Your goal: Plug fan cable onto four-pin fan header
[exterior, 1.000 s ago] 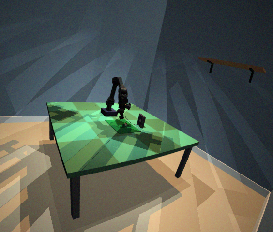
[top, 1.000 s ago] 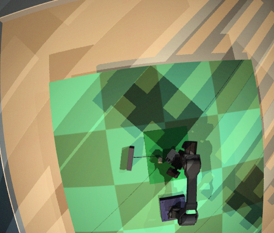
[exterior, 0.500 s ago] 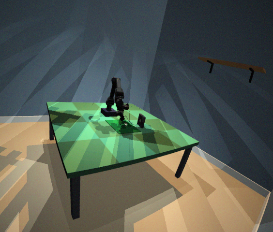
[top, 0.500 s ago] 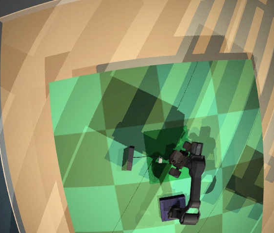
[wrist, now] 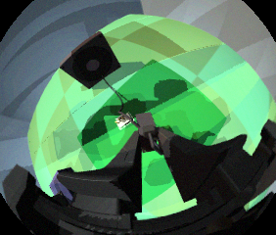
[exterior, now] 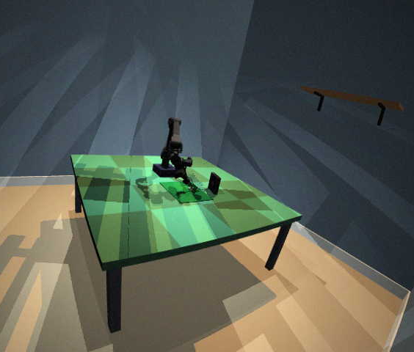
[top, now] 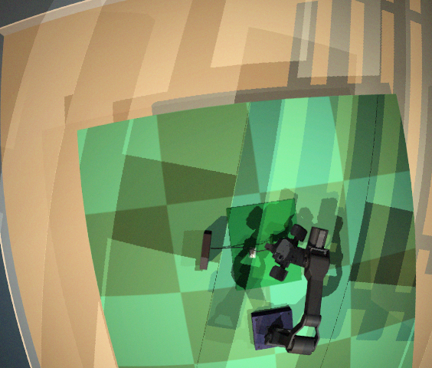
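The green board is 1 cm behind my gripper tip, 1 cm to the left of it and 10 cm below it. Round my gripper tip: black fan: 1 cm ahead, 21 cm to the left, 3 cm below; white four-pin header: 2 cm behind, 6 cm to the left, 8 cm below; dark plug: 1 cm below.
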